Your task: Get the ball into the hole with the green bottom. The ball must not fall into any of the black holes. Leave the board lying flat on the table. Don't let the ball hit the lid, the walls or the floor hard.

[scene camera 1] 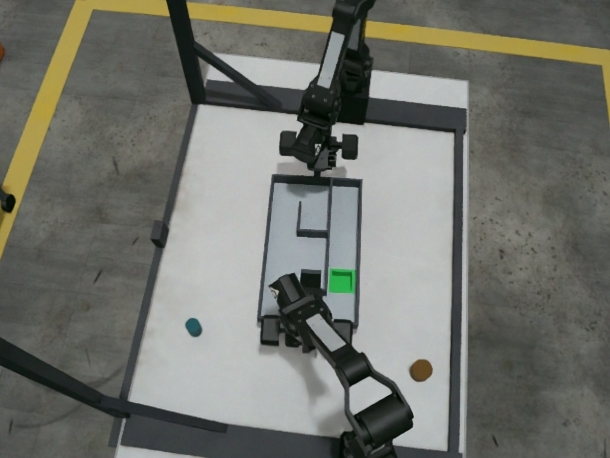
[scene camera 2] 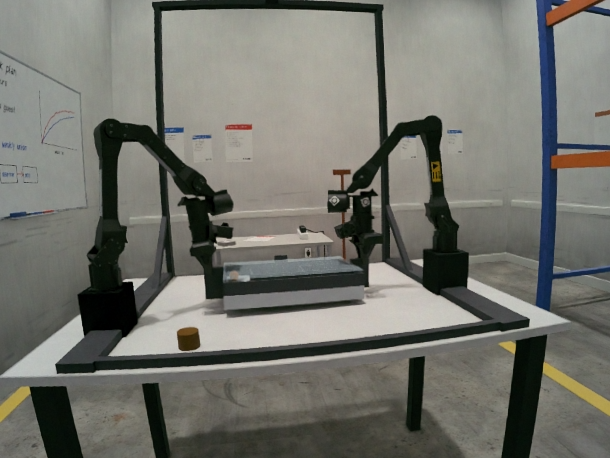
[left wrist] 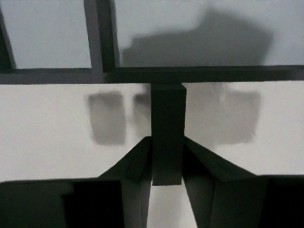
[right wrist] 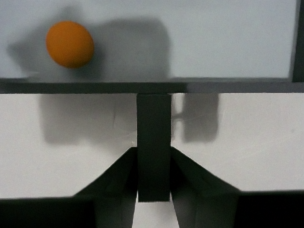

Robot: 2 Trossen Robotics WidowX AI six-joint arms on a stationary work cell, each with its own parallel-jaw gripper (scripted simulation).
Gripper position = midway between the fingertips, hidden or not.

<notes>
In view: my left gripper [scene camera 1: 317,163], my right gripper [scene camera 2: 210,274] and a grey board [left wrist: 165,52].
My left gripper also shows in scene camera 2 [scene camera 2: 362,264] and in the left wrist view [left wrist: 164,143]. My right gripper is seen too in scene camera 1 [scene camera 1: 306,337] and in the right wrist view [right wrist: 152,153].
</notes>
